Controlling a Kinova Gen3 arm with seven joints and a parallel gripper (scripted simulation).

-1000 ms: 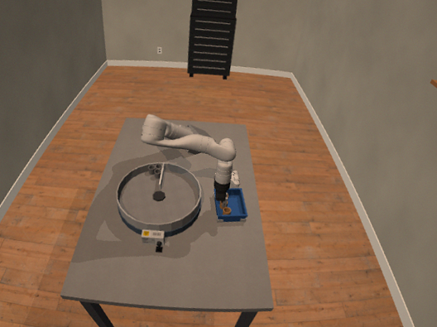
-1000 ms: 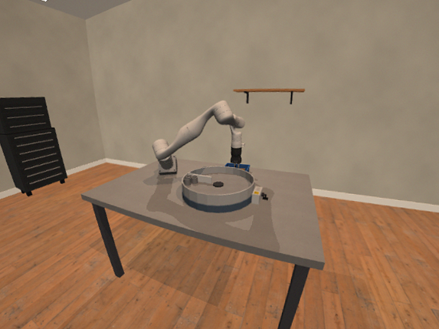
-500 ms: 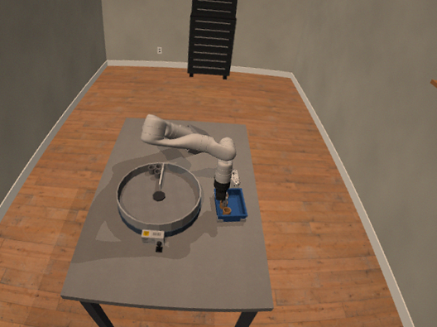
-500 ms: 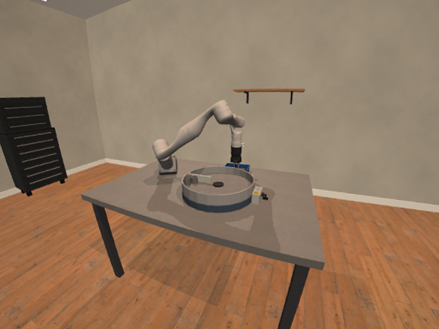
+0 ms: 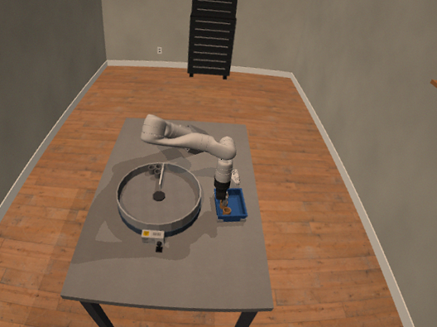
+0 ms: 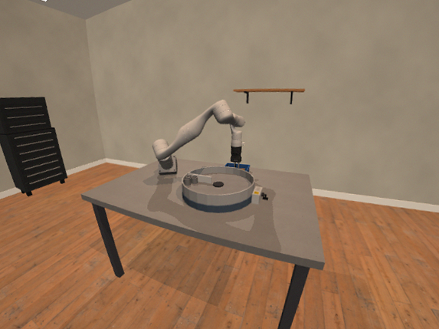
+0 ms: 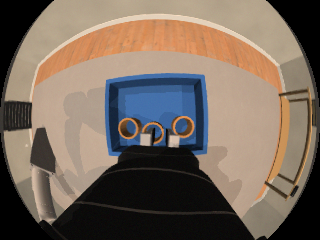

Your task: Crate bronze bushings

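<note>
The blue crate lies 1 cm behind my hand, 3 cm to the left of it and 4 cm below it. The rest, counted from my hand: round turning table 6 cm behind, 32 cm to the right, 1 cm below.
</note>
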